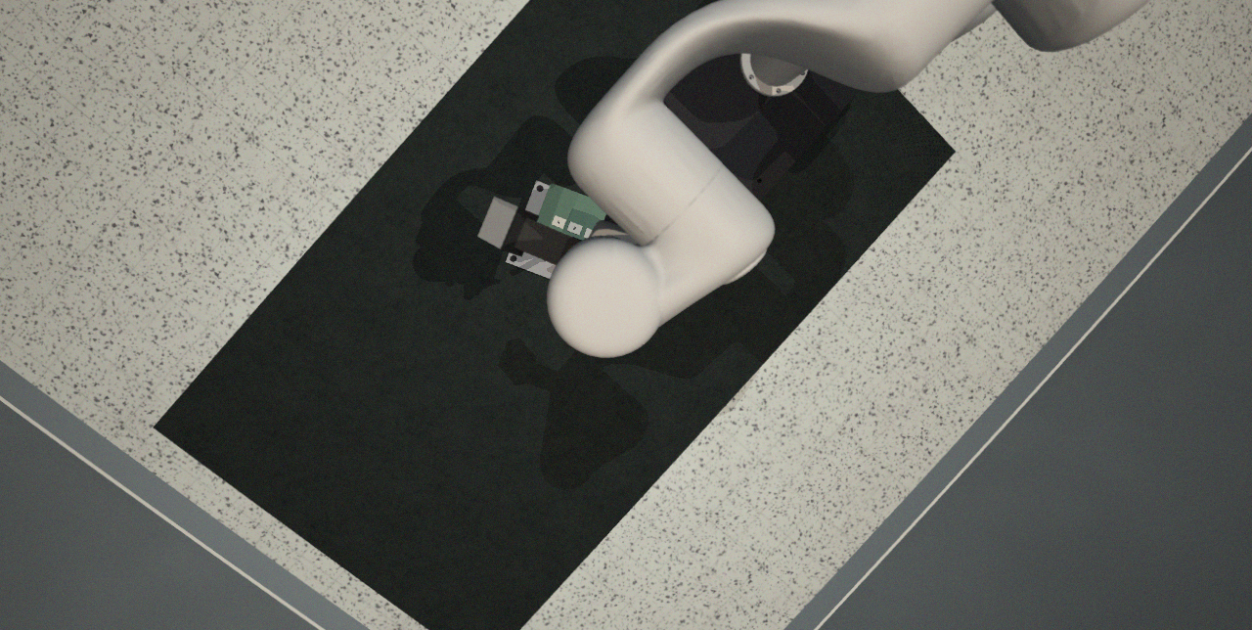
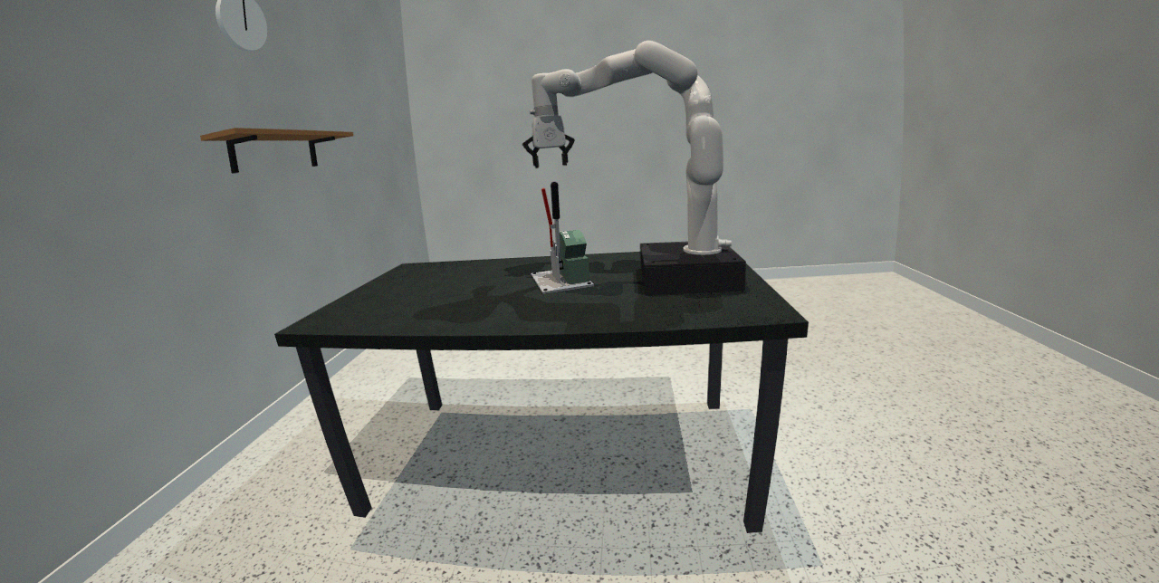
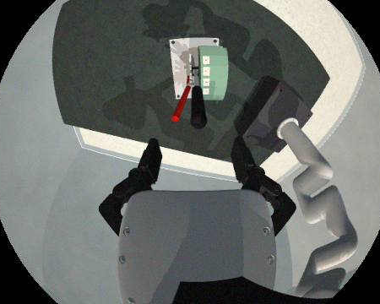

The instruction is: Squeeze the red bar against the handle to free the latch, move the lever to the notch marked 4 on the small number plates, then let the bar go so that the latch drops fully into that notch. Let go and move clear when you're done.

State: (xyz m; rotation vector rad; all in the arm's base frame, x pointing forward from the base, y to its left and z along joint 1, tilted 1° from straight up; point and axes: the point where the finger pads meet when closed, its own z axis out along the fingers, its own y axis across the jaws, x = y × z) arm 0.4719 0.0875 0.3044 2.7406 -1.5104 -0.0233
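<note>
My gripper is now 2 cm short of the red bar and 21 cm above it.
</note>
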